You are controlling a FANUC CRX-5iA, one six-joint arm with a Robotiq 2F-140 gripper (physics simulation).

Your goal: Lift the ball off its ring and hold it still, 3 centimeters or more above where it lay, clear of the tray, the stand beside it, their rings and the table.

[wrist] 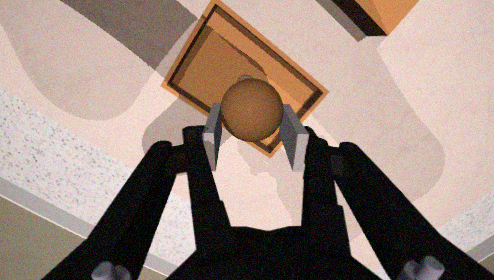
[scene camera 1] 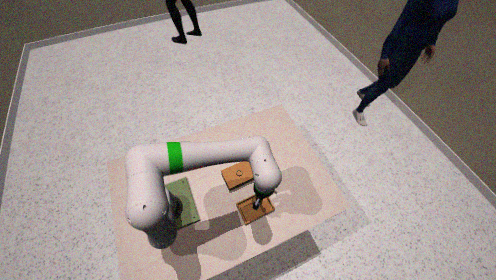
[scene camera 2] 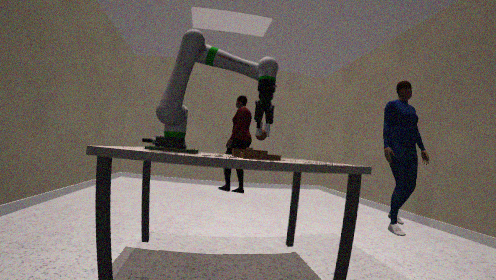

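The brown ball is held between the two grey finger pads of my gripper. The gripper is shut on it and points down. In scene camera 2 there is a visible gap between the ball and the orange tray below. In the wrist view the ball covers part of the tray, and a bit of the tray's ring shows at the ball's upper edge. The ball is not clear to make out in scene camera 1.
The orange stand is beside the tray, apart from the ball, with a dark ring on top. Both rest on the table. A green plate lies at the arm's base. Two people stand beyond the table.
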